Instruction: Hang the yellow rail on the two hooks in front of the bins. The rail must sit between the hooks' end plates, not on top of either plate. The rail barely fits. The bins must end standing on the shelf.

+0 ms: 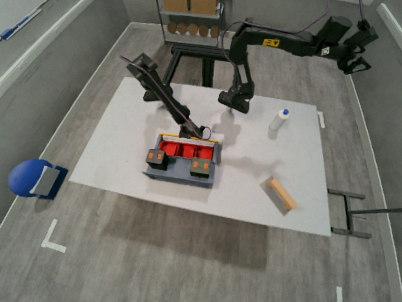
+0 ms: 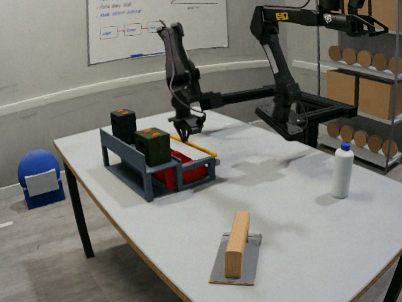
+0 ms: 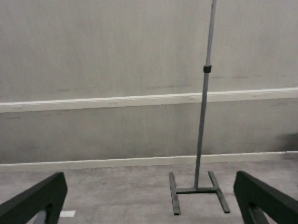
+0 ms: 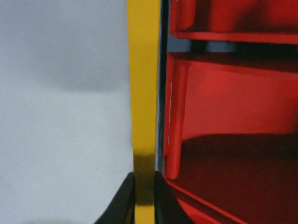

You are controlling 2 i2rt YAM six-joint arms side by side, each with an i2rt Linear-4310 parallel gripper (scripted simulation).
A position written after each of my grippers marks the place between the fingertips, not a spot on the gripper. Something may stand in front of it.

In view: my left gripper [image 1: 367,59], my right gripper [image 4: 144,180], a blue-grey shelf [image 2: 147,189] and a green box [image 2: 154,143].
The blue-grey shelf also shows in image 1 [image 1: 178,170]. My left gripper also shows in image 3 [image 3: 150,179]. Image 3 does not show the blue-grey shelf: it is out of frame. Image 3 misses the green box: it is out of frame.
